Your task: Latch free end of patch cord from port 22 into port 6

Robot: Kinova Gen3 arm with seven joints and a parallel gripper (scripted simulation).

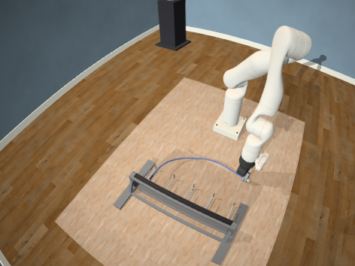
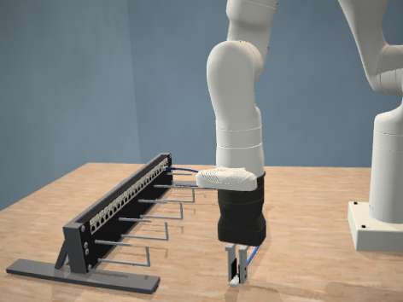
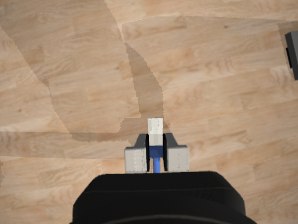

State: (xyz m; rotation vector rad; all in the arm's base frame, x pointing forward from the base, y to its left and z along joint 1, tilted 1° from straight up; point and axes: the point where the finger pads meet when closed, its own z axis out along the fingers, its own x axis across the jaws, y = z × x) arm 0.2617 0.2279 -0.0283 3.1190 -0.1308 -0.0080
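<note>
The white plug is 10 mm to the left of my hand and 10 mm below it.
</note>
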